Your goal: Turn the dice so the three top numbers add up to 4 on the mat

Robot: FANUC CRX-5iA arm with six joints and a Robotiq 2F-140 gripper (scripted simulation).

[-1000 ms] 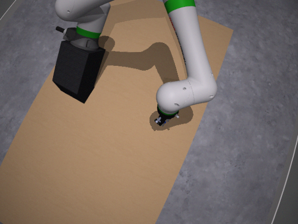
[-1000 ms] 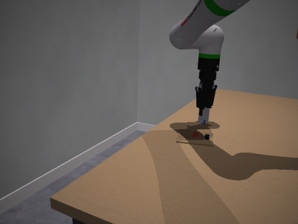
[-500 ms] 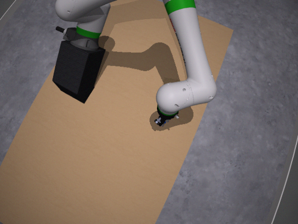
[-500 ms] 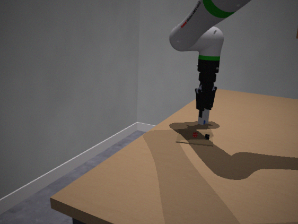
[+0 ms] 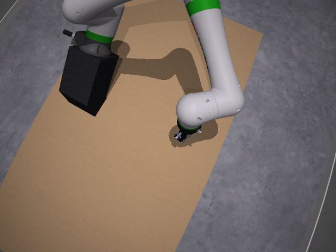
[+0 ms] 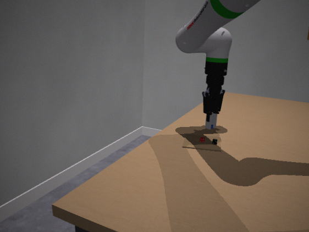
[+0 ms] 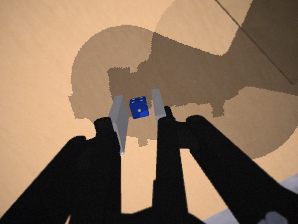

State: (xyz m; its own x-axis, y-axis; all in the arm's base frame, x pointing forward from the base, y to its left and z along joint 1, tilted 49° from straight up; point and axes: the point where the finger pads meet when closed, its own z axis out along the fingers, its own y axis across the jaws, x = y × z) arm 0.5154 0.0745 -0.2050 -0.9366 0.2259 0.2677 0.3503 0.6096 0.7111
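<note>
My gripper is now 3 cm above the blue die. From my hand the other things lie so: red die: 18 cm to the left, 3 cm behind, 2 cm below; then black die: 18 cm to the left, 8 cm behind, 2 cm below; then tan mat: 18 cm to the left, 3 cm below, 3 cm behind.
</note>
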